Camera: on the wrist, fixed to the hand. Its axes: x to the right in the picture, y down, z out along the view.
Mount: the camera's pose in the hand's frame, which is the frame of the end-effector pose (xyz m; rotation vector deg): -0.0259 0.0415 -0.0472 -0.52 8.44 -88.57
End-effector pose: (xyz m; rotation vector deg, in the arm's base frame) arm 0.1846 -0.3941 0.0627 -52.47 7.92 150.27
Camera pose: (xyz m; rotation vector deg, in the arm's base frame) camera 0.2158 -0.4503 0.0406 -40.71 -22.74 64.06
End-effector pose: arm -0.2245 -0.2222 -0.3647 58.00 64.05 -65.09
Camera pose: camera -0.1918 -0.1659 -0.3451 0.92 119.82 -126.80
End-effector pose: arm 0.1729 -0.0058 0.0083 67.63 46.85 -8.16
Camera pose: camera 0.1521 0.0438 0.0499 17.66 97.56 -74.89
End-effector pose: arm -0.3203 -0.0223 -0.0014 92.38 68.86 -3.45
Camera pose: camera -0.3274 -0.0005 0.0626 19.51 129.83 -51.52
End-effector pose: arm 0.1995 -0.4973 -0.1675 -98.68 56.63 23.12
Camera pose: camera 0.1426 -0.5331 -0.1576 -114.92 -24.39 -41.49
